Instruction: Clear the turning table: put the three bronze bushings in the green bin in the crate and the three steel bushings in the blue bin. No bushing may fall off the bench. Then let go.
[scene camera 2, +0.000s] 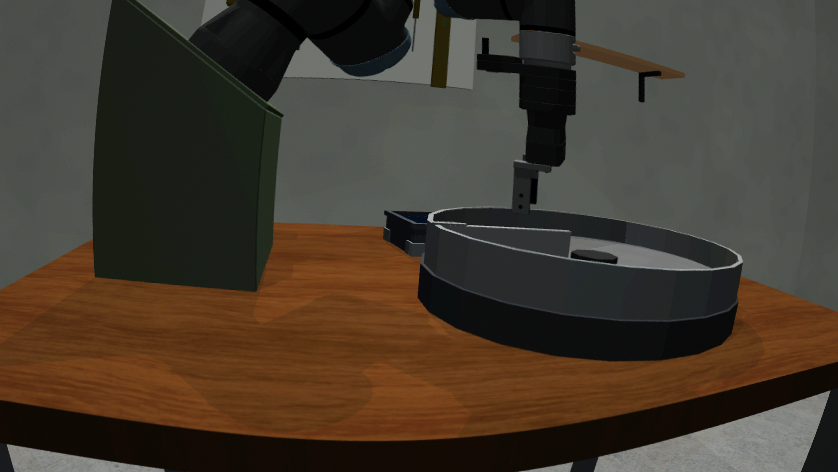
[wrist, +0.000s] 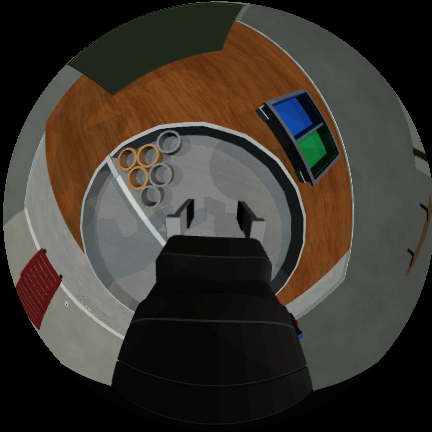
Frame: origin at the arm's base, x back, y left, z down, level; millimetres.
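Seen in the pictures: gripper, fingertip midpoint: (scene camera 2: 524, 207) (wrist: 215, 208); arm's base at its link origin: (scene camera 2: 227, 70).
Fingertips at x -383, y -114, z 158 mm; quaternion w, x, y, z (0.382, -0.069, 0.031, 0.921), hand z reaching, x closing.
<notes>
Offsets run from my fingertips to a thing's top centre. "spot": to the spot under its first point. Level surfaces: height alone.
Three bronze bushings {dx +130, dy -39, dz +24 mm} (wrist: 119, 159) {dx +108, dy -16, dz +24 mm} (wrist: 148, 145) {dx +98, dy -46, dz +24 mm} (wrist: 138, 188) and three steel bushings {dx +101, dy +15, dz +24 mm} (wrist: 169, 131) {dx +76, dy -22, dz +24 mm} (wrist: 172, 174) {dx +67, dy -53, dz +24 mm} (wrist: 150, 206) stand close together on the turning table (scene camera 2: 580, 293) (wrist: 200, 124), at its upper left in the wrist view, beside the divider {spot: dx +57, dy -80, dz +26 mm} (scene camera 2: 521, 239) (wrist: 137, 207). In the scene view the wall hides them. My gripper (scene camera 2: 526, 205) (wrist: 215, 208) is open and empty, over the turning table, right of the bushings in the wrist view. The crate {dx -31, dy +252, dz +52 mm} (scene camera 2: 401, 234) (wrist: 286, 142) holds the blue bin {spot: dx +5, dy +269, dz +97 mm} (wrist: 295, 117) and the green bin {spot: dx -86, dy +267, dz +96 mm} (wrist: 314, 149); no bushing shows in either.
The turning table has a raised rim all round, and a dark round hub {dx -49, dy -98, dz +41 mm} (scene camera 2: 594, 256) shows inside it in the scene view. A tall dark green pedestal (scene camera 2: 175, 175) (wrist: 165, 47) stands on the wooden bench {dz +102 mm} (scene camera 2: 234, 363) (wrist: 210, 85). A wooden shelf (scene camera 2: 627, 58) hangs on the wall behind.
</notes>
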